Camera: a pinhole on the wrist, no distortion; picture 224 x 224 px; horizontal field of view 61.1 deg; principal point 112.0 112.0 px. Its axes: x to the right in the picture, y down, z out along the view. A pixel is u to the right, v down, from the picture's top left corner.
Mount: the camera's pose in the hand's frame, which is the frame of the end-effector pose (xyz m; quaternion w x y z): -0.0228 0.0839 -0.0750 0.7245 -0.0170 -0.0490 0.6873
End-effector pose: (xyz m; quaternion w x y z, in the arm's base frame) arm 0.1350 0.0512 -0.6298 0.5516 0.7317 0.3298 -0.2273
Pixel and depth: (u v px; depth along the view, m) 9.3 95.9 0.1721
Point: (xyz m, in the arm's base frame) 0.1055 -0.0417 -0.6476
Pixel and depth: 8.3 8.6 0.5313
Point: 0.1064 -0.3061 -1.0642
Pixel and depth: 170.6 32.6 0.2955
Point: 0.3086 -0.1826 -0.6487
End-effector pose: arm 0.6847 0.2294 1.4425 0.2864 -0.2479 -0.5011 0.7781
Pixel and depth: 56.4 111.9 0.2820
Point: 0.5893 0.0673 1.5331
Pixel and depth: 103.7 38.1 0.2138
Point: 0.5472 0.1440 1.4368
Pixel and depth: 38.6 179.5 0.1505
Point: 0.7017 0.1146 1.4562
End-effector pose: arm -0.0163 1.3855 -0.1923 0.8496 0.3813 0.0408 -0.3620
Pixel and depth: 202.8 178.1 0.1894
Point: -0.0043 1.4452 0.0266
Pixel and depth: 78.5 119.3 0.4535
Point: -0.1661 1.1788 0.0905
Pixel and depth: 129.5 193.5 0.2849
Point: -0.1146 1.3972 0.0711
